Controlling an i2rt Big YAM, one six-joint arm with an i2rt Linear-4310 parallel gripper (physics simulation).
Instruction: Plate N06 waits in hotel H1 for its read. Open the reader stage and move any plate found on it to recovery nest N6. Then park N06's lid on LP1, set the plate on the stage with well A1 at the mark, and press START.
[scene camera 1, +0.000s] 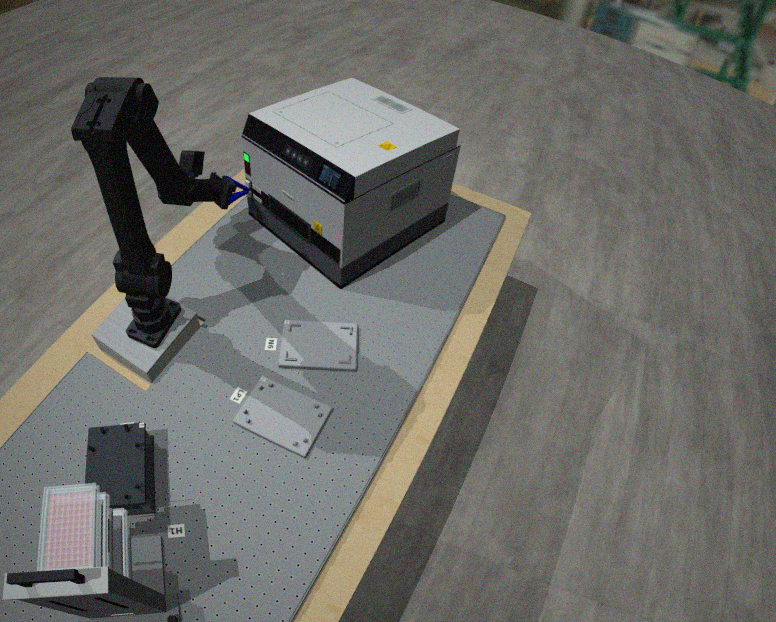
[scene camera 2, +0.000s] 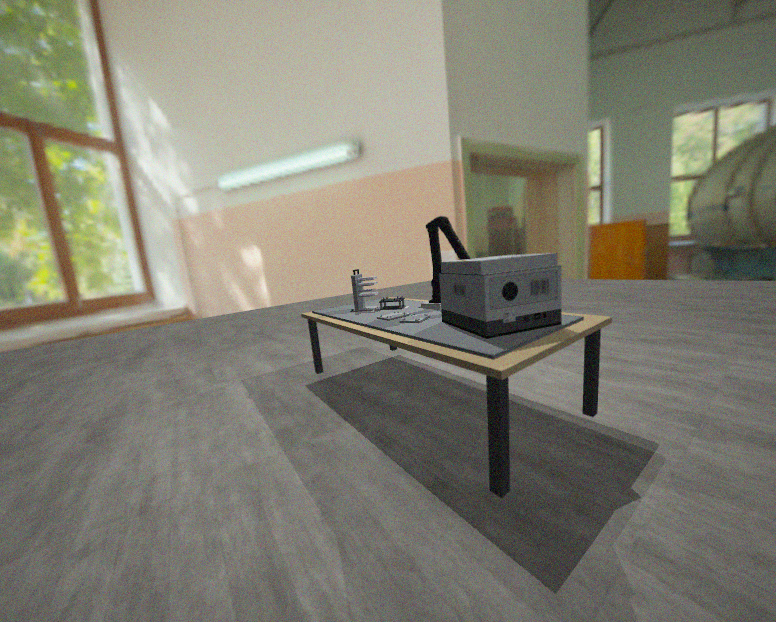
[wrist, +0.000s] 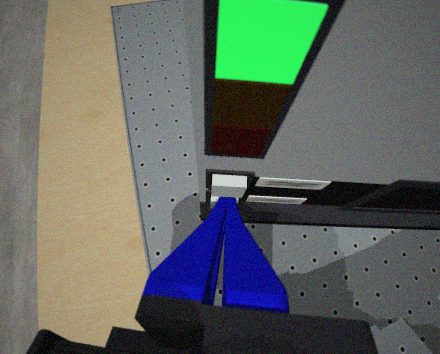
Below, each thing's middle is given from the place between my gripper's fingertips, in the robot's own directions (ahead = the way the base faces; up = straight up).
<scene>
Right now the START button (wrist: 235, 186) is 2 cm above my hand. Round my hand: rack post (scene camera 1: 122, 590) 98 cm to the right, 22 cm ahead, 3 cm above; N6 pad (scene camera 1: 331, 346) 34 cm to the right, 33 cm ahead, 9 cm below.
</scene>
